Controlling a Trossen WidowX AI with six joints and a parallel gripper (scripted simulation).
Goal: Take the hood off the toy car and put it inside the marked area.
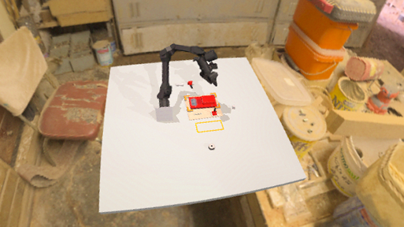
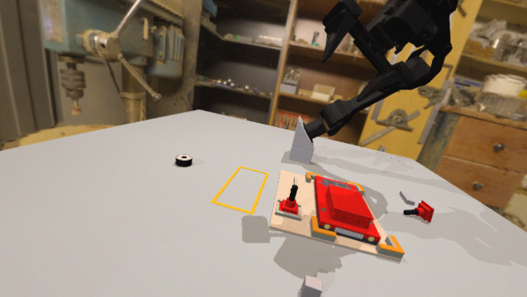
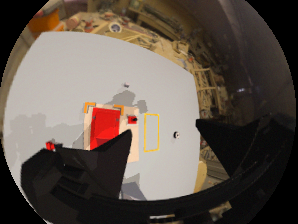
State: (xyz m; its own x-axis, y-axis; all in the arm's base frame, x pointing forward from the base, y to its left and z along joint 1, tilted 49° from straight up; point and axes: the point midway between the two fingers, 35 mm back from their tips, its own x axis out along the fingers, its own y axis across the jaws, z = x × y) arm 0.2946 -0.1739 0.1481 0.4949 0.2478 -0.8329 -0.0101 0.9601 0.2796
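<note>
Right now the hood is 22 cm below my gripper tip, 8 cm to the left of it and 1 cm ahead of it.
</note>
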